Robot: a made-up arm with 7 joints.
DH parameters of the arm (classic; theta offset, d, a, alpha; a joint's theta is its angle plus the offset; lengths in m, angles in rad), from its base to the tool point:
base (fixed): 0 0 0 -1.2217
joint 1: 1.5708 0 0 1.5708
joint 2: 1.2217 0 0 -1.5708
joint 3: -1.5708 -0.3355 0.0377 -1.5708
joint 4: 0 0 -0.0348 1.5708
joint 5: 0 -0.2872 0 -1.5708
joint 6: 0 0 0 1.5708
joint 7: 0 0 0 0
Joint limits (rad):
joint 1: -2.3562..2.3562
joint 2: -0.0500..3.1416
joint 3: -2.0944..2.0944
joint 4: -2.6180..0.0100
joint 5: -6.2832..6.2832
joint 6: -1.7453..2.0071
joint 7: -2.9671..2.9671
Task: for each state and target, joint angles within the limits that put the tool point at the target. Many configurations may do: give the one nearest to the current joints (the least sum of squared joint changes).
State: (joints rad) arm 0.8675 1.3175 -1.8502 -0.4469 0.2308 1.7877 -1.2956
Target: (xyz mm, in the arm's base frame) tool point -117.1 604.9 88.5
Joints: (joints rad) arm 0.7564 1.6441 -1.8498 0.0069 0.2308 1.7877 -1.2956
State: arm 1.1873 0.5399 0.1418 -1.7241 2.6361 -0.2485 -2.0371
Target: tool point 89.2 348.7 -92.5
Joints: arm 0.9453 0.9960 0.7564 -2.1132 2.6361 -0.2485 -2.0371
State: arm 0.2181 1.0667 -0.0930 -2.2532 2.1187 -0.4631 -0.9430
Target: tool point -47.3 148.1 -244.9
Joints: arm 1.0817 1.3346 -0.4684 -2.4235 2.1187 -0.4631 -0.9430
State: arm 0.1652 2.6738 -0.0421 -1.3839 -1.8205 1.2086 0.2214
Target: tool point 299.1 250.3 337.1
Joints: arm -0.0657 2.5969 -0.1740 -1.4473 -1.8205 1.2086 0.2214
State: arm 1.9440 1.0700 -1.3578 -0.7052 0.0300 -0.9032 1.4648
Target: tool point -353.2 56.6 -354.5
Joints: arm 1.1502 0.8119 -0.9876 -1.5128 0.0300 -0.9032 1.4648
